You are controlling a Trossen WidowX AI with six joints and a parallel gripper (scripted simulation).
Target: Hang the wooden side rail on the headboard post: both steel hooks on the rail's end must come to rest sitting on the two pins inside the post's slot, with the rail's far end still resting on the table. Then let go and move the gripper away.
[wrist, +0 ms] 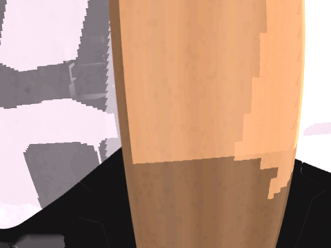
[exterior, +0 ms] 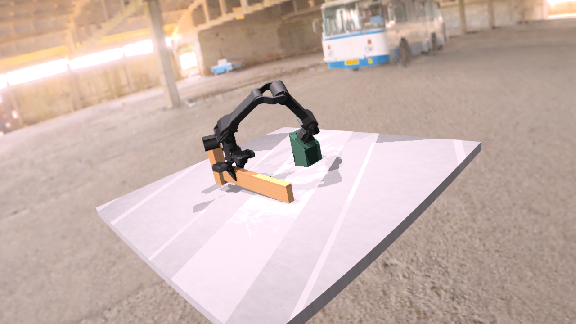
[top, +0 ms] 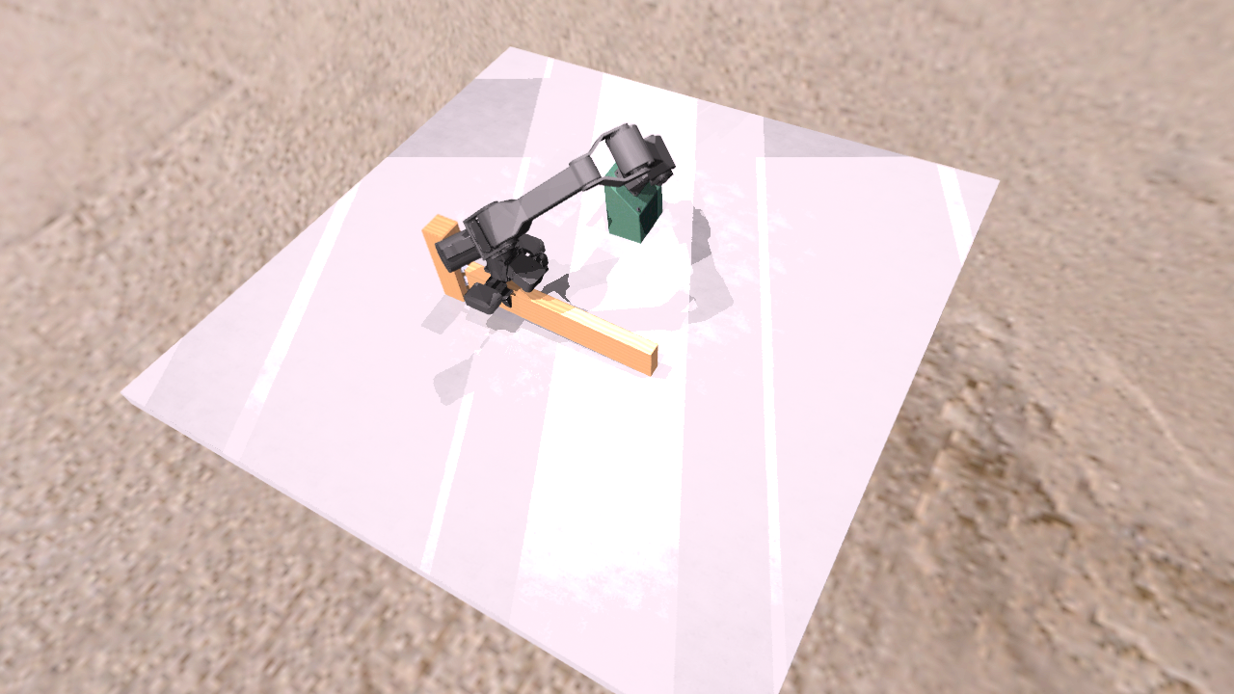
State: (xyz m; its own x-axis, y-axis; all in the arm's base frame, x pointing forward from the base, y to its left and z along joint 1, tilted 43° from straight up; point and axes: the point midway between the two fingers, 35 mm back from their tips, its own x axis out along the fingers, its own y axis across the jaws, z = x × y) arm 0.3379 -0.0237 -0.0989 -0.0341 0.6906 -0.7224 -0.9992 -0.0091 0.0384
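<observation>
The wooden headboard post is 140 mm to the right of my gripper tip and 40 mm above it.
</observation>
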